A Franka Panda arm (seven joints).
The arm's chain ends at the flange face. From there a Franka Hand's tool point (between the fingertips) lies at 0.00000 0.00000 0.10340 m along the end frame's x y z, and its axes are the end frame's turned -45 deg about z.
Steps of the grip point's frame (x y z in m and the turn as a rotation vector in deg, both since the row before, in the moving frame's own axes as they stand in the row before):
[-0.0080, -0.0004, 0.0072, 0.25, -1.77, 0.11]
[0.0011, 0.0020, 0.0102, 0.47, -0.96, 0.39]
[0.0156, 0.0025, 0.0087, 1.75, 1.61, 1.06]
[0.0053, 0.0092, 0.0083, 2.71, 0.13, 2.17]
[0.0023, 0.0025, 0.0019, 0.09, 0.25, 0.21]
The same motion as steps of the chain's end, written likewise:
[-0.0034, 0.0034, 0.0073, -1.07, -1.43, 0.11]
[0.0040, 0.0000, 0.0102, -0.35, -1.01, 0.39]
[0.0129, -0.0050, 0.0088, 2.38, -0.10, 1.06]
[0.0135, 0.0064, 0.0084, 2.01, -1.82, 2.17]
[0.0032, 0.0006, 0.0019, 0.24, 0.11, 0.21]

